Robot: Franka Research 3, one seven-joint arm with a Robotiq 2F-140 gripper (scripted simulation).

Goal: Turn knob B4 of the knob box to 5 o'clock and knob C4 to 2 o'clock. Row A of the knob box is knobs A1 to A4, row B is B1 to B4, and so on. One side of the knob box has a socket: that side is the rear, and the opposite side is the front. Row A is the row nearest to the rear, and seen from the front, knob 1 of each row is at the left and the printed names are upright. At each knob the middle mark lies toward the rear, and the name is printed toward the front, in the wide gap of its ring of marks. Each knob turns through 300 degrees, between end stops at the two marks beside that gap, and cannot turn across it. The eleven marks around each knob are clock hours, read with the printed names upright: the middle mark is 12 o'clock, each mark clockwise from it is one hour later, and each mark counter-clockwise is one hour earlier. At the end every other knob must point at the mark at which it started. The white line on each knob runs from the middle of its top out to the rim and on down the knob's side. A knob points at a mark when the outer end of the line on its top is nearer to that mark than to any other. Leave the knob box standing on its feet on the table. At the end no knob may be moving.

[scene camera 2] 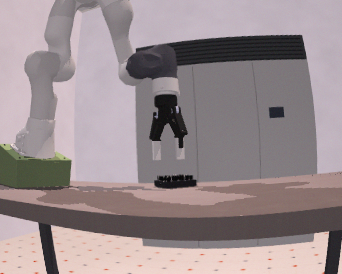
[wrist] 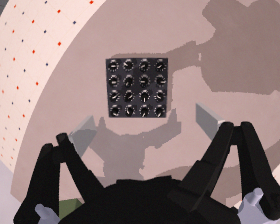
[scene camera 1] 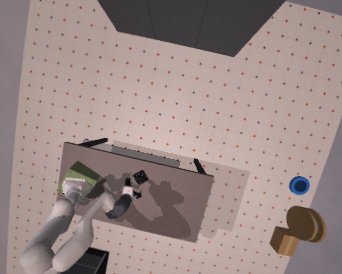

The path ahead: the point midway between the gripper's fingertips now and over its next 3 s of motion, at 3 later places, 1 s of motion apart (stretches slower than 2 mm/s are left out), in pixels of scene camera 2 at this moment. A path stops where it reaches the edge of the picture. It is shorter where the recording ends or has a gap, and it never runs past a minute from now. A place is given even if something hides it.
The gripper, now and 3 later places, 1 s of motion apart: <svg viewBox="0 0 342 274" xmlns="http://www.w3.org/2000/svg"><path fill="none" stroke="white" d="M167 159L155 160L162 156L165 162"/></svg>
